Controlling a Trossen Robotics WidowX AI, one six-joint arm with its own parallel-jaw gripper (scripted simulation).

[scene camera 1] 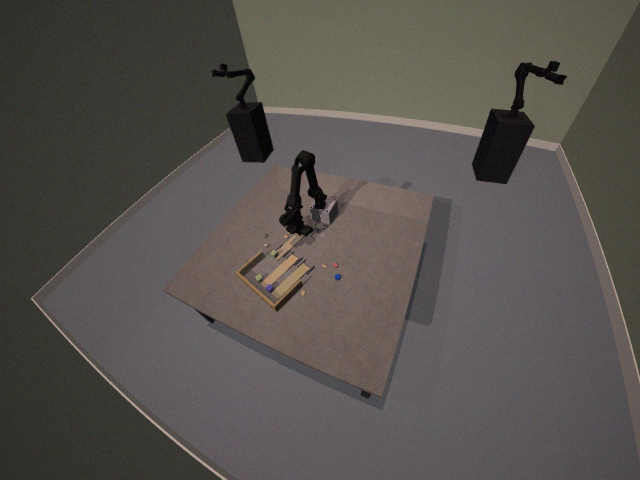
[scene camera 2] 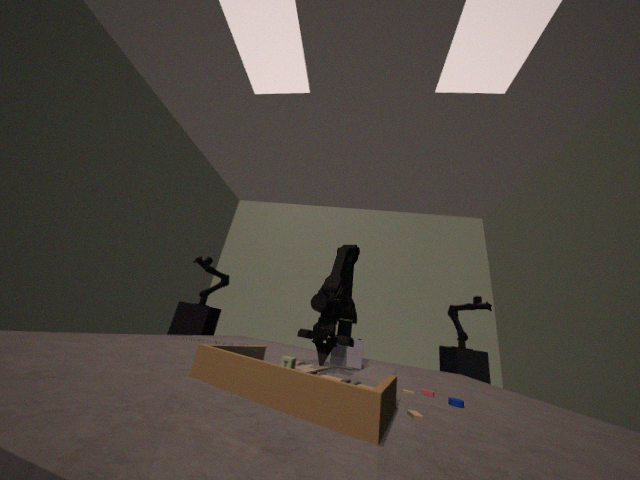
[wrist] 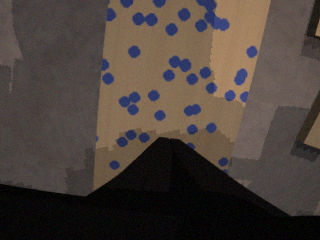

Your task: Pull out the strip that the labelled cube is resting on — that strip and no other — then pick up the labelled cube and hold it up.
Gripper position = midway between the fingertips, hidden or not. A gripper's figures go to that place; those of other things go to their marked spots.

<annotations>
My gripper (wrist: 166, 148) is 0.10 m from the lens. A strip (wrist: 187, 77): 0.09 m from the lens.
</annotations>
